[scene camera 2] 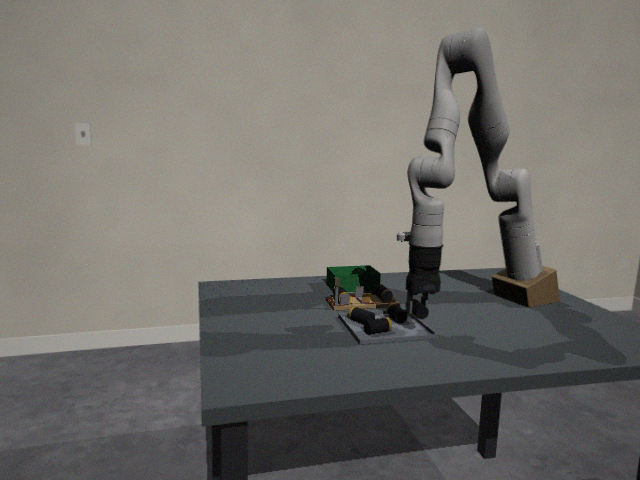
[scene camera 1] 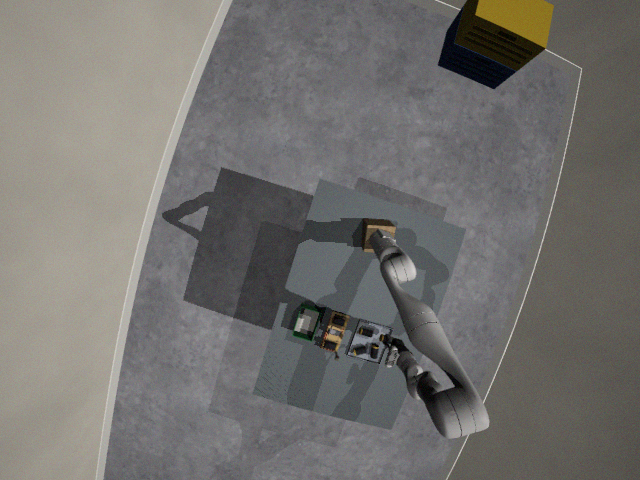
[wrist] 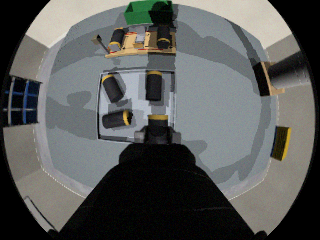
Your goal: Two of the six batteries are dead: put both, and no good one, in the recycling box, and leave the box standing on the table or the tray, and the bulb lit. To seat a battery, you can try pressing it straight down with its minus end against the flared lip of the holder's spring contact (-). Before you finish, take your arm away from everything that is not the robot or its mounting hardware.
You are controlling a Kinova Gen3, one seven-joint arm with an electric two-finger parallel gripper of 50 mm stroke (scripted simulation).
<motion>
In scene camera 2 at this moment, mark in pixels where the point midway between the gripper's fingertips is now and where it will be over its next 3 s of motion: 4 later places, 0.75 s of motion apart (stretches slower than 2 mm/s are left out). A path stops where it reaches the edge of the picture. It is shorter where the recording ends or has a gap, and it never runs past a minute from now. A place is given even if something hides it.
The gripper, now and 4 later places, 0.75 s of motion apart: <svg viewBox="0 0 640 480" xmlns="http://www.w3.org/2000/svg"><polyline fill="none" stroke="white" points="416,312 414,321 416,325 417,304 419,280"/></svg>
</motion>
